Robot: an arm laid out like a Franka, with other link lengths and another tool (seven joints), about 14 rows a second.
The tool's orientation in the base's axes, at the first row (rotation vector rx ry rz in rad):
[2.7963 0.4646 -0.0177]
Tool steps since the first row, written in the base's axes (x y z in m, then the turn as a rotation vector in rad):
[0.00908 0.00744 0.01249 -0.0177 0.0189 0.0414]
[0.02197 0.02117 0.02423 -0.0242 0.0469 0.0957]
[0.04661 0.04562 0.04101 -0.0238 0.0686 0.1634]
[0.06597 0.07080 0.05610 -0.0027 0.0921 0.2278]
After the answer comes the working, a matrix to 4 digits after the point.
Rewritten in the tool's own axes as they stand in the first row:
[0.01017 -0.00012 -0.01380 -0.0134 -0.0104 -0.0458]
[0.02597 -0.00492 -0.02862 -0.0141 -0.0216 -0.1062]
[0.05596 -0.01415 -0.05103 -0.0111 -0.0210 -0.1772]
[0.08128 -0.02621 -0.07224 0.0123 -0.0164 -0.2449]

The tool's axes in the first row as the columns of a matrix, in the base's axes (rounded; the answer above uses it unrounded):
[0.9475 0.3177 0.0375]
[0.3139 -0.9008 -0.3000]
[-0.0615 0.2960 -0.9532]

